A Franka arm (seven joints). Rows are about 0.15 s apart.
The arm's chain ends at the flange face. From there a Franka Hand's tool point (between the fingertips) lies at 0.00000 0.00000 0.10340 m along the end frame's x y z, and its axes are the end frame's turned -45 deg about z.
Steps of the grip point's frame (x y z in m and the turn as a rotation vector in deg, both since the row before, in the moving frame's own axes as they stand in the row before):
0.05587, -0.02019, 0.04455, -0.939, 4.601, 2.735
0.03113, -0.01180, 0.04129, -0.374, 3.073, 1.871
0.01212, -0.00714, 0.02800, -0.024, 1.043, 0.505
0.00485, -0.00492, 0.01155, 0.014, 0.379, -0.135
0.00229, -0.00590, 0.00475, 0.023, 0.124, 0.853
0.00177, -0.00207, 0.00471, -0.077, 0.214, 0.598
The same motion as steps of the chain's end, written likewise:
0.01806, -0.04929, 0.04490, 2.589, 3.917, 2.735
0.00922, -0.02699, 0.04144, 1.908, 2.437, 1.871
0.00215, -0.01232, 0.02802, 0.721, 0.754, 0.505
-0.00051, -0.00641, 0.01155, 0.278, 0.258, -0.135
-0.00268, -0.00560, 0.00475, 0.104, 0.071, 0.853
-0.00058, -0.00254, 0.00471, 0.097, 0.206, 0.598

